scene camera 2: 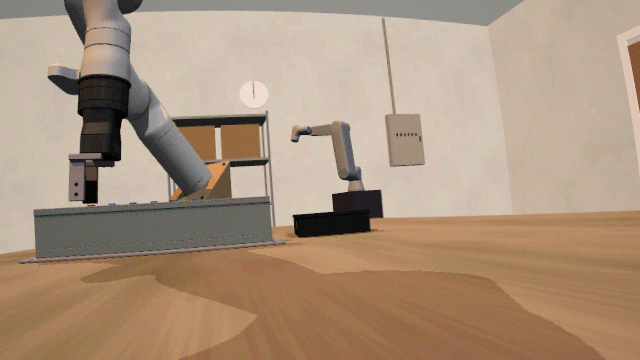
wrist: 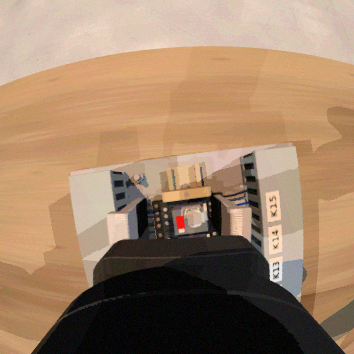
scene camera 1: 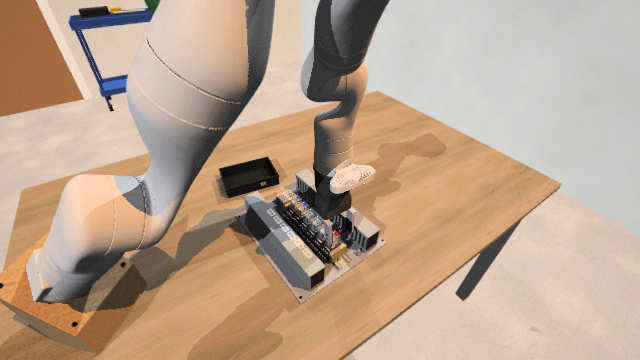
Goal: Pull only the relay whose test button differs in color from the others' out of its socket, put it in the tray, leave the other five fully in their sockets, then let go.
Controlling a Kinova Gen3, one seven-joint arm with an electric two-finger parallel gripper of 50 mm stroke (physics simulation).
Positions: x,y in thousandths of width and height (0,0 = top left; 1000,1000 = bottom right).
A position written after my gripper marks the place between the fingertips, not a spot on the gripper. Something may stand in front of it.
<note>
I see my gripper (scene camera 2: 130,562) and a mounting plate (scene camera 1: 520,754).
My gripper shows as well in the wrist view (wrist: 504,595) and in scene camera 1 (scene camera 1: 530,654). The mounting plate also shows in the wrist view (wrist: 623,479).
</note>
